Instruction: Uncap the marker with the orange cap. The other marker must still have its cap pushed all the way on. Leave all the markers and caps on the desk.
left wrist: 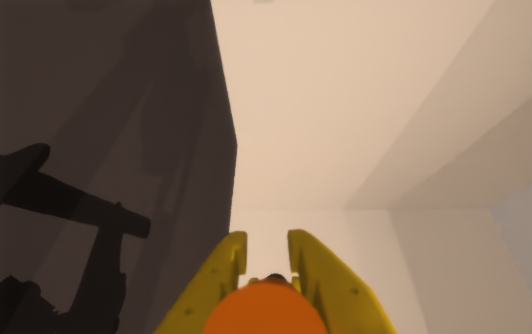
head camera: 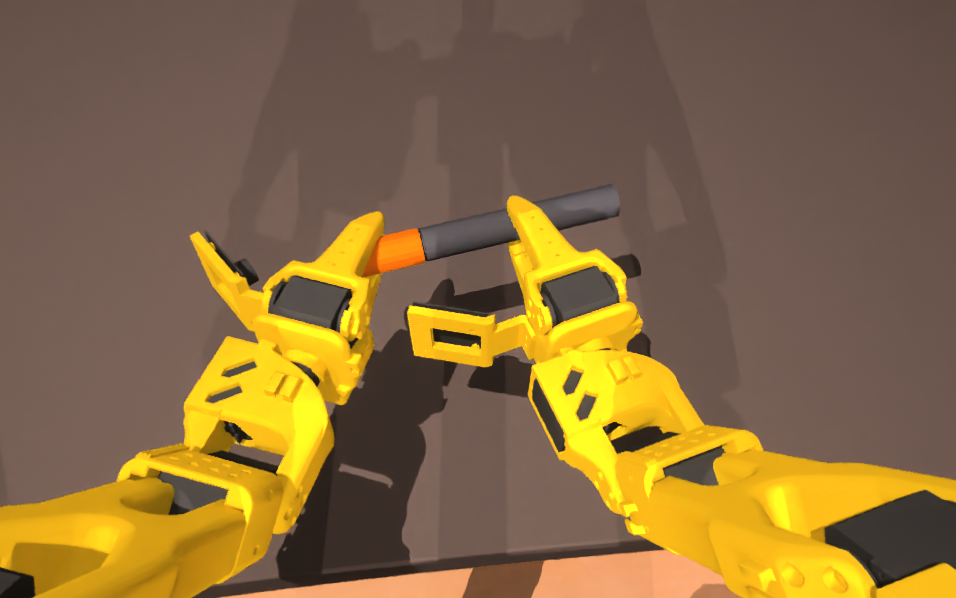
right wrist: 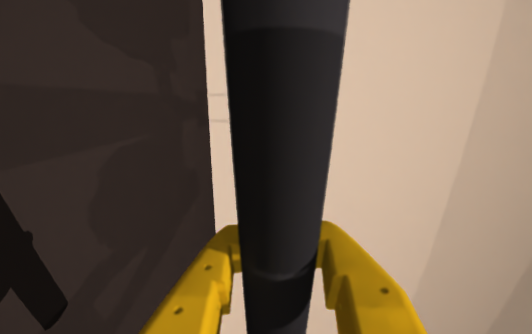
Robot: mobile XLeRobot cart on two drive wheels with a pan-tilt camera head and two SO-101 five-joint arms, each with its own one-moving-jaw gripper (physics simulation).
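Observation:
The orange cap is on the end of the dark grey marker, with no gap showing at the seam. The marker is held above the desk, slanting up to the right in the head view. My left gripper is shut on the orange cap, with its jaws on both sides and its tips a little past it. My right gripper is shut on the grey body. Part of the cap is hidden behind my left jaw in the head view. The other marker does not show.
The brown desk lies below both arms, with dark shadows of the arms and marker on it. Its near edge runs along the bottom of the head view. My two grippers are close together, with a short stretch of marker between them.

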